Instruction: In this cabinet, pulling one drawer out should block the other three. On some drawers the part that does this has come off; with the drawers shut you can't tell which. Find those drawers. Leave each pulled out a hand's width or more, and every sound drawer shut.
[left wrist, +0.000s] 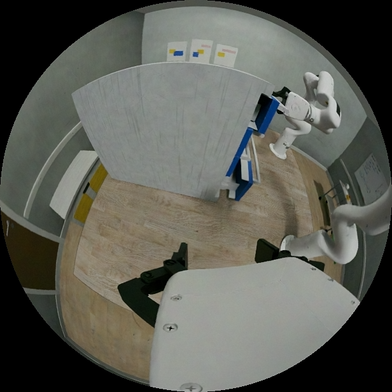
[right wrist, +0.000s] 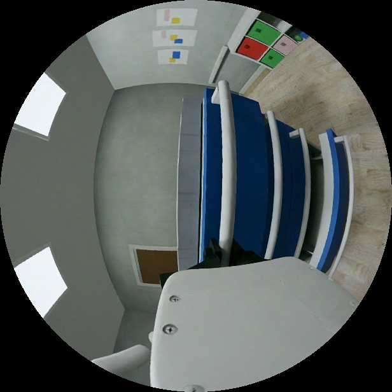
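The cabinet (left wrist: 170, 130) (right wrist: 189, 150) stands with its grey side toward the left wrist view. Its top drawer (left wrist: 270, 116) (right wrist: 247, 175) is pulled partly out, with a gap behind its blue front. The bottom drawer (left wrist: 244, 184) (right wrist: 328, 210) is also out, its white inside showing. The two middle drawers, with the second handle (right wrist: 276, 185) and third handle (right wrist: 306, 190), look shut. My right gripper (right wrist: 219, 248) (left wrist: 264, 93) is shut on the top drawer's handle (right wrist: 228, 165), near one end. My left gripper (left wrist: 223, 252) is open and empty, away from the cabinet's side.
The right arm (left wrist: 320, 112) reaches to the top drawer from beyond the cabinet's front. The left arm (left wrist: 325, 245) stands at the lower right of the left wrist view. A white bench with yellow fronts (left wrist: 84, 207) stands behind the cabinet. Coloured cubbies (right wrist: 263, 31) stand by the far wall.
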